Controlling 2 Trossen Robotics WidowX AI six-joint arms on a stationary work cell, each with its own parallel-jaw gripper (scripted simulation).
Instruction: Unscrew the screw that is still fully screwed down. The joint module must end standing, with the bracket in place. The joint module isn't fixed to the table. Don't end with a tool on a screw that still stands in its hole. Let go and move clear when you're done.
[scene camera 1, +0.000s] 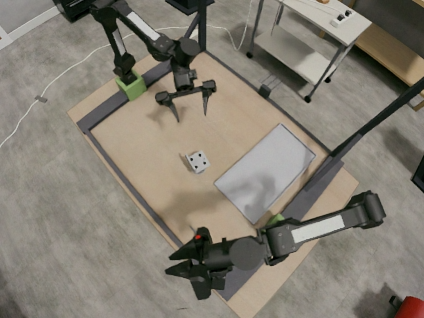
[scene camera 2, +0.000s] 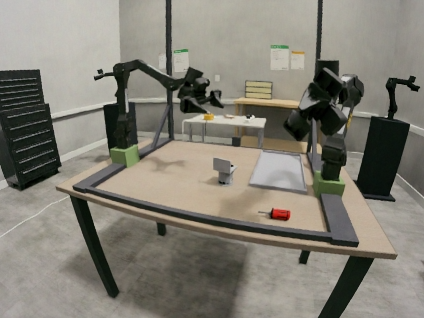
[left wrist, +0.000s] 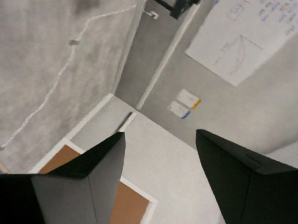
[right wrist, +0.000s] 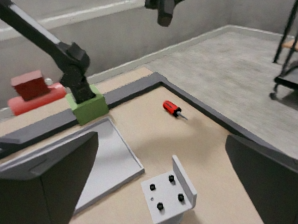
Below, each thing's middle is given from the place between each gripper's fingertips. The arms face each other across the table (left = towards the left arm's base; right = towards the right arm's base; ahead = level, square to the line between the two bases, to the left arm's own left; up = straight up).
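Shallow grey tray (scene camera 1: 262, 176): 2 cm to the right of my left hand, 32 cm below it, 46 cm behind it. Relative to the tray, my right gripper (scene camera 2: 215, 110) is 160 mm past it, 280 mm above it and 290 mm to the right of it. By its middle, the tray is nearer to my right gripper than to my left hand.
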